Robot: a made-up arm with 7 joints. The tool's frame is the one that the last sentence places.
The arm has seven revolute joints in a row. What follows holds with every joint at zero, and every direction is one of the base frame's.
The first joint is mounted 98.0 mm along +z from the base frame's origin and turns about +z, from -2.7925 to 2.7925 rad.
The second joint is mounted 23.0 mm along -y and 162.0 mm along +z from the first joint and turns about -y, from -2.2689 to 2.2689 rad.
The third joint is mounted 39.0 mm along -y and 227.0 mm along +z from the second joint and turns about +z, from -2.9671 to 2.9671 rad.
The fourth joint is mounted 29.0 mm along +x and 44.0 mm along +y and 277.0 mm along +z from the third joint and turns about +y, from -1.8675 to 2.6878 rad.
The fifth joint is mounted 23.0 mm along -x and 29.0 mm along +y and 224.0 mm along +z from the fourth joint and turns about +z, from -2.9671 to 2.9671 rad.
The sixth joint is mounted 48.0 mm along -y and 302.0 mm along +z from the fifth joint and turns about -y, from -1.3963 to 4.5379 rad.
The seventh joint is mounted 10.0 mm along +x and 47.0 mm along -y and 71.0 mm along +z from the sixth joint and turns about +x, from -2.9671 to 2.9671 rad.
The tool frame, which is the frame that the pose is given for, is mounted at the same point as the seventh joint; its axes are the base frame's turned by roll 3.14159, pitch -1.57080 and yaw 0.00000 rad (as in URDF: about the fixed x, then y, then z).
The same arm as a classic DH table. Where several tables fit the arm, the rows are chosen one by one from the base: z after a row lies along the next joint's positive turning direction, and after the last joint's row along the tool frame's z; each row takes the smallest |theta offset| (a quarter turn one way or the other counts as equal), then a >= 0, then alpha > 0; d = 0 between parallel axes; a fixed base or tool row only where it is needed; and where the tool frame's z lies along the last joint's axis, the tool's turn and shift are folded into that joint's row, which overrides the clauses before.
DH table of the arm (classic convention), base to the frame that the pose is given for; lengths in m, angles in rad. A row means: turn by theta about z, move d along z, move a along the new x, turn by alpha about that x. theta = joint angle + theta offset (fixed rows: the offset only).
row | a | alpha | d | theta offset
joint 1 | 0 | 1.5708 | 0.26 | 0
joint 2 | 0 | -1.5708 | 0.062 | 0
joint 3 | 0.029 | -1.5708 | 0.504 | 0
joint 4 | -0.023 | 1.5708 | 0.073 | 0
joint 5 | 0 | 1.5708 | 0.526 | 0
joint 6 | 0.071 | 1.5708 | 0.095 | 1.5708
joint 7 | 0 | 0 | 0.01 | 0
Joint limits (rad, base to tool): -2.7925..2.7925 -2.2689..2.2689 -2.9671..2.9671 -1.8675..2.6878 -2.9671..2.9671 -1.3963..4.5379 -2.9671..2.9671

